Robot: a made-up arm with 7 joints.
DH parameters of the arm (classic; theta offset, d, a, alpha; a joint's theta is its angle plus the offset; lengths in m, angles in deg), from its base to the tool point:
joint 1: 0 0.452 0 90
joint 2: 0 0.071 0 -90
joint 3: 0 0.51 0.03 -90
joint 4: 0 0.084 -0.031 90
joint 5: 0 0.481 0 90
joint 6: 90 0.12 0.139 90
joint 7: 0 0.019 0 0
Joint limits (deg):
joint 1: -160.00..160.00
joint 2: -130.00..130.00
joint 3: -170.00..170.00
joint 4: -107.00..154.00
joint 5: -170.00..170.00
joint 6: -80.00..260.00
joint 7: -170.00..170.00
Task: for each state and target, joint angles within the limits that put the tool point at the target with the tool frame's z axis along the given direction. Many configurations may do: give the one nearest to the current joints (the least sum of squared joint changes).
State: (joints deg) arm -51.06 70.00 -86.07 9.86 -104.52 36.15 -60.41
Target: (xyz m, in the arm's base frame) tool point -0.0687 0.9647 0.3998 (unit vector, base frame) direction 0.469 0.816 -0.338
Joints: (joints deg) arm -72.90 113.52 -103.36 -36.65 -114.26 76.61 -60.41
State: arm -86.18 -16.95 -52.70 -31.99 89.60 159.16 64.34
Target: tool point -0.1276 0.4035 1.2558 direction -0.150 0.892 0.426
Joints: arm -69.88 15.26 -44.99 -38.55 75.97 114.98 64.34
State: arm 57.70 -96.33 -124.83 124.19 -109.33 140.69 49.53
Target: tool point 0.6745 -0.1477 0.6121 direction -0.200 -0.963 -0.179
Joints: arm 33.92 -90.89 -140.70 105.39 -132.55 152.34 49.53
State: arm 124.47 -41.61 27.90 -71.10 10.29 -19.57 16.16
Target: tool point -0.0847 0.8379 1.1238 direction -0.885 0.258 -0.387
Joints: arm 114.75 -63.34 36.03 -39.34 12.05 -16.99 16.16
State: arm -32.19 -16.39 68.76 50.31 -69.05 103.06 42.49
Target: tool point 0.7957 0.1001 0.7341 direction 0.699 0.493 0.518
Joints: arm -12.82 -62.14 64.92 74.38 -36.99 137.30 42.49
